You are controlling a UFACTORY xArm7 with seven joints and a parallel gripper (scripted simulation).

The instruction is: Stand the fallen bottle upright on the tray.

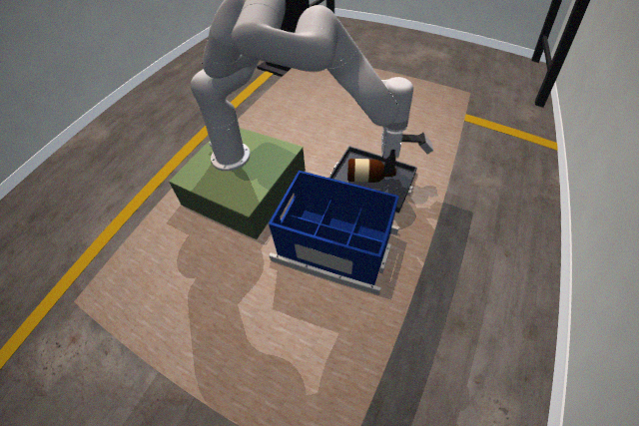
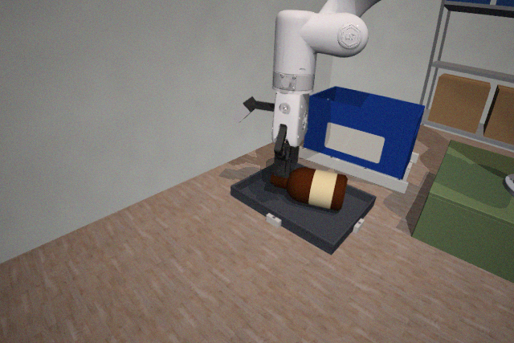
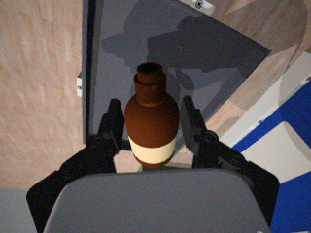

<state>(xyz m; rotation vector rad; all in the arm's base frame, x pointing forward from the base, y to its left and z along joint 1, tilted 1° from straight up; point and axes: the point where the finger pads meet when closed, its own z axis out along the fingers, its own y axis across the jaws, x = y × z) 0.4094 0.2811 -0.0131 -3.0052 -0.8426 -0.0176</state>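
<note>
Now: hand 5 cm above the brown bottle, 4 cm past it and 2 cm to the left of it. From my hand the other things lie so: dark grey tray: 7 cm below, 4 cm behind, 2 cm to the right; blue crate: 30 cm to the right, 1 cm ahead.
</note>
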